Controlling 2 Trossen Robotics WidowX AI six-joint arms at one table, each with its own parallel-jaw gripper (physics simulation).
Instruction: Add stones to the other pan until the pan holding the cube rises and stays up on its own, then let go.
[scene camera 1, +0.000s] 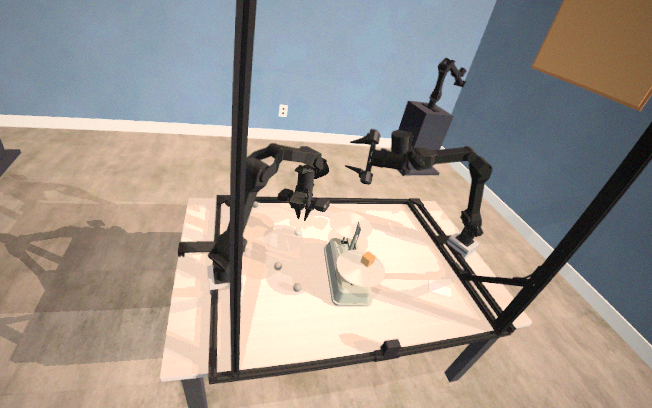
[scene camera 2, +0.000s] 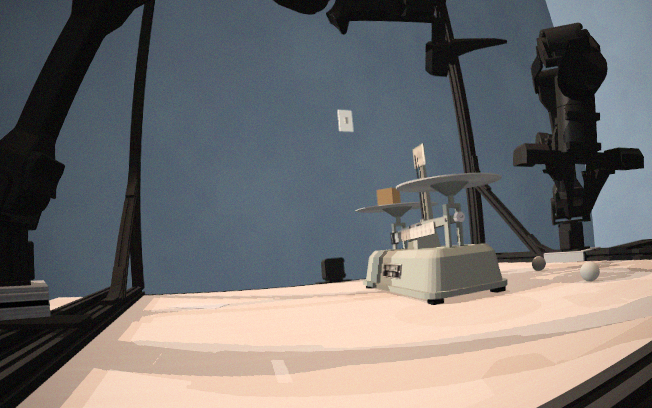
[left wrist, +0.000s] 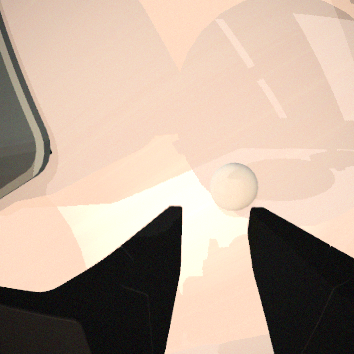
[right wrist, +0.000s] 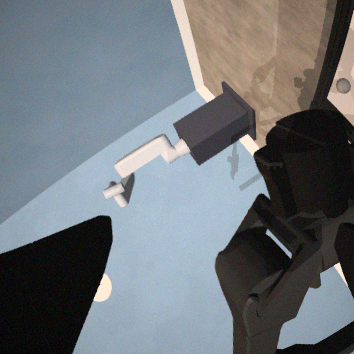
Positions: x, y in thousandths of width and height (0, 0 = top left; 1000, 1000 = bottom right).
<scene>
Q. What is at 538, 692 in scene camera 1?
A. A grey balance scale.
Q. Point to my right gripper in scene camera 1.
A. At 533, 379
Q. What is my right gripper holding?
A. Nothing.
</scene>
